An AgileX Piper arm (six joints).
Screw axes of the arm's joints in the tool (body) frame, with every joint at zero. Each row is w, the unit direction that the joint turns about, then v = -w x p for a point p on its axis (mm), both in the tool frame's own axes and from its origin. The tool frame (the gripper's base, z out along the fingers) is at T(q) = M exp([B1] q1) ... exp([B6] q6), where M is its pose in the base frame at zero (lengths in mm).
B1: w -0.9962 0 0.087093 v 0 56.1 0
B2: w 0 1 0 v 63.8 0 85
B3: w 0 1 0 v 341.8 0 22
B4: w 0 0 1 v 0 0 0
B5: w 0 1 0 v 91 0 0
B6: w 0 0 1 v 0 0 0
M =
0.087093 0 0.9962 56.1
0 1 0 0
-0.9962 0 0.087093 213.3
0 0 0 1
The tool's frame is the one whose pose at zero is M.
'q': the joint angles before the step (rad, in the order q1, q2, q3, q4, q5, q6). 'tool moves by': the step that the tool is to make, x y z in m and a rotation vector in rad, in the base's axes. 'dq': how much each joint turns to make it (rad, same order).
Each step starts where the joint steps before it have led.
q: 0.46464, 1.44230, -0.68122, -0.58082, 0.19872, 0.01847
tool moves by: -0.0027, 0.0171, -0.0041, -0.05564, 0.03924, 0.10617
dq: 0.05661, 0.03271, -0.02981, 0.14887, 0.04138, -0.20856
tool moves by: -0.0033, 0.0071, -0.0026, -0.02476, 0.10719, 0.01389
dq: 0.02060, 0.02132, -0.03799, 0.20674, 0.11066, -0.18434
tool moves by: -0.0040, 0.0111, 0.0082, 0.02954, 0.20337, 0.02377
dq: 0.00047, 0.02031, -0.09220, 0.31528, 0.22534, -0.24707
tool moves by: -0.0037, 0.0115, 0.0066, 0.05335, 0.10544, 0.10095
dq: 0.00003, 0.01712, -0.05333, 0.19026, 0.12336, -0.19899
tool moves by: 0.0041, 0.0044, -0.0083, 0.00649, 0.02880, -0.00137
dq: -0.00014, 0.03907, -0.00898, 0.03230, -0.00548, -0.01879
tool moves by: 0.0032, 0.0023, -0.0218, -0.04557, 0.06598, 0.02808
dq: 0.00023, 0.07401, 0.00020, 0.00002, 0.01164, -0.02644
